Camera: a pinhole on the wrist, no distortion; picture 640 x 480 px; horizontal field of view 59.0 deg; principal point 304.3 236.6 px. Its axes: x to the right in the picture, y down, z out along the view. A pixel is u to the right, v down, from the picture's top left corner.
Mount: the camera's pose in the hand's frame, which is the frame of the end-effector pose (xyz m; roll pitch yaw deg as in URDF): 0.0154 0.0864 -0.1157 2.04 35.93 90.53
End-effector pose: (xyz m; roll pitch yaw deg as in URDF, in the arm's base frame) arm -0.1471 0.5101 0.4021 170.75 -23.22 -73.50
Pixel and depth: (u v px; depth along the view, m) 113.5 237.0 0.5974
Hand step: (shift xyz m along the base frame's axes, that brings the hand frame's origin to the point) -0.2762 -0.2940 -0.3868
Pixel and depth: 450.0 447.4 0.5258
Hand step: -0.5423 -0.0642 -0.2044
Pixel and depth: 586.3 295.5 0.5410
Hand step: -0.6148 -0.1826 -0.0685
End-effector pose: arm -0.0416 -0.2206 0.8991 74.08 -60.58 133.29
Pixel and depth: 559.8 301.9 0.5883
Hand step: 0.4333 -0.4295 0.3017
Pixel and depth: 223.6 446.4 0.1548
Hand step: 0.0934 -0.1292 0.0465
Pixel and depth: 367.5 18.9 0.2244
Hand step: 0.0945 -0.1270 0.2130
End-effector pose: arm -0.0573 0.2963 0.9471 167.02 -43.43 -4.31
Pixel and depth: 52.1 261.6 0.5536
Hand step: 0.2699 -0.3348 -0.2971
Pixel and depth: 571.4 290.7 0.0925
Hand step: -0.0766 -0.1514 0.0818
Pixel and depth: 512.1 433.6 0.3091
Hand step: -0.0965 -0.3614 -0.0489
